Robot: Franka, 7 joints.
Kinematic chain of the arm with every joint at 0, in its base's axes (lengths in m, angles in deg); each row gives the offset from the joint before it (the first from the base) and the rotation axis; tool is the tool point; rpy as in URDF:
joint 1: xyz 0 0 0.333 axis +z
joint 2: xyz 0 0 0 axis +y
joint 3: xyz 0 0 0.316 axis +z
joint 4: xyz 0.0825 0 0 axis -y
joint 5: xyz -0.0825 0 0.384 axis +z
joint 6: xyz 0 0 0 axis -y
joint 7: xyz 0.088 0 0 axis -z
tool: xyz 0 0 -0.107 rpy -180 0 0
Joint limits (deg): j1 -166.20..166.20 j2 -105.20..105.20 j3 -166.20..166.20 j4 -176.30..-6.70 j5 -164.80..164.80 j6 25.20..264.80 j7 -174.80..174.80
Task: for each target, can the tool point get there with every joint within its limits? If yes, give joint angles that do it. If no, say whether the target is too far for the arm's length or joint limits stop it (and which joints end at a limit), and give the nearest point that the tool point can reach.
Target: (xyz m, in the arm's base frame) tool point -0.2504 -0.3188 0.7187
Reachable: yes | joints 137.79 66.13 123.56 -131.30 -45.59 194.61 0.17
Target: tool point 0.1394 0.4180 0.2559
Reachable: yes | joints -0.66 82.28 95.84 -135.44 84.21 238.12 -141.74
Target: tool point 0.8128 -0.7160 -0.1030
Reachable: no: too far | nearest point 0.5972 -0.5261 0.0127 | short by 0.310 m
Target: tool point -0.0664 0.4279 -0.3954
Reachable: no: joint limits stop it (at a limit: joint 2) | nearest point -0.0643 0.4142 -0.3431 | short by 0.054 m
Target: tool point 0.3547 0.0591 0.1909
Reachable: yes | joints -7.52 18.04 29.82 -163.32 -136.37 62.98 -25.22
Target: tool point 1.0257 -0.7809 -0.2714
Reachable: no: too far | nearest point 0.6180 -0.4705 -0.0312 | short by 0.566 m
